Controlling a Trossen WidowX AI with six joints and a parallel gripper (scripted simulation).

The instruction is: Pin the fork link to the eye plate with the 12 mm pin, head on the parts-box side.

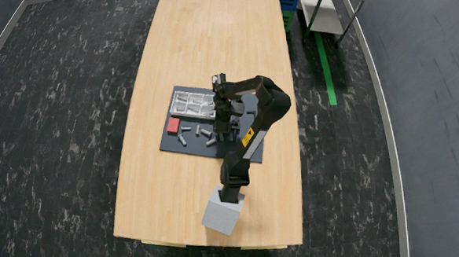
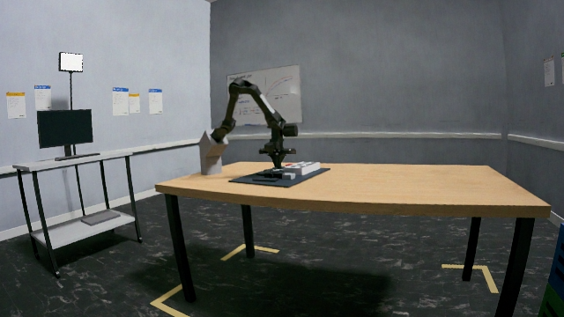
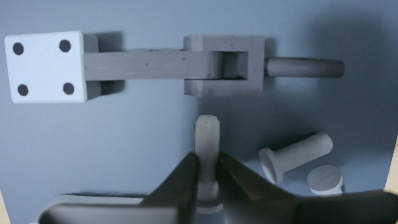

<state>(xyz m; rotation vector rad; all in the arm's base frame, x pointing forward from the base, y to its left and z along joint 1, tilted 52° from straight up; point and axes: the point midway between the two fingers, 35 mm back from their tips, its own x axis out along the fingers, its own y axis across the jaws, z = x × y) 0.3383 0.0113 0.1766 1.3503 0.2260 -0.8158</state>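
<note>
Now: hand 6 cm above the eye plate and 5 cm to the left of it. The rest, counted from my hand: long dark bar: 13 cm to the right, 7 cm below, 1 cm behind; then pin: 6 cm below, 6 cm behind, 3 cm to the left; then dark mat: 8 cm below, 4 cm to the left, 2 cm ahead.
</note>
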